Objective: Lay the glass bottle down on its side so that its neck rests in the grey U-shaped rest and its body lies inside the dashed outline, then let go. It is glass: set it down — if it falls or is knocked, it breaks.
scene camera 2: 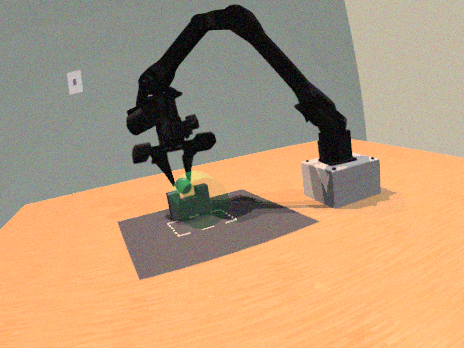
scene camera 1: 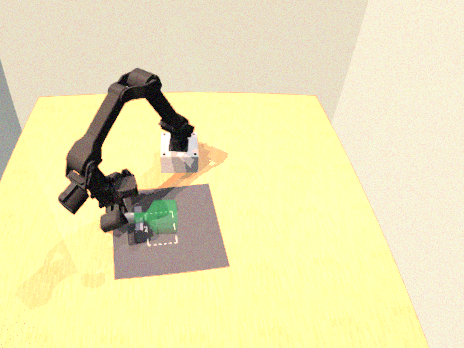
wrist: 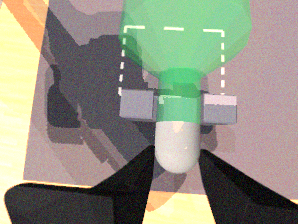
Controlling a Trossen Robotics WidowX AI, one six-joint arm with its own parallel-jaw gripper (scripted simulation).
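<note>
Scene camera 1 shows my gripper, and so does the wrist view. Also visible to me: a green glass bottle and a dark grey mat.
</note>
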